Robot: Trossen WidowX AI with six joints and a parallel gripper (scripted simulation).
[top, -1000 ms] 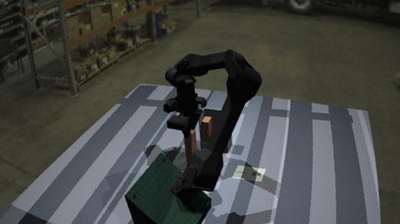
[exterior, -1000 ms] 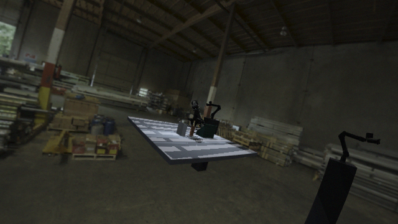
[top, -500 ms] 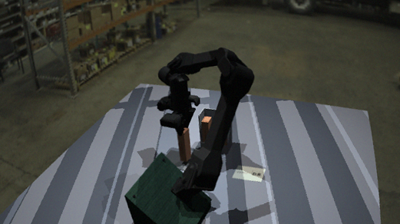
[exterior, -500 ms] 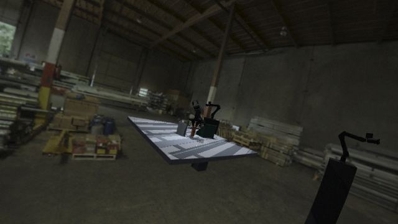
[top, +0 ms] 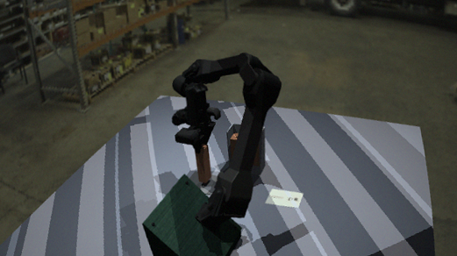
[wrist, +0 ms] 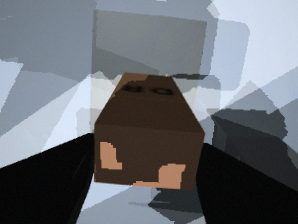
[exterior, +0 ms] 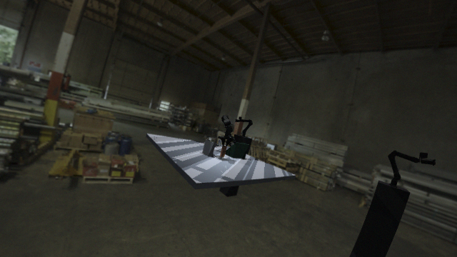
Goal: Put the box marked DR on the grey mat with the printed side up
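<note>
The grey mat lies 1 cm to the right of my gripper tip and 13 cm below it. Round my gripper tip: white card (1 cm behind, 27 cm to the right, 13 cm below).
</note>
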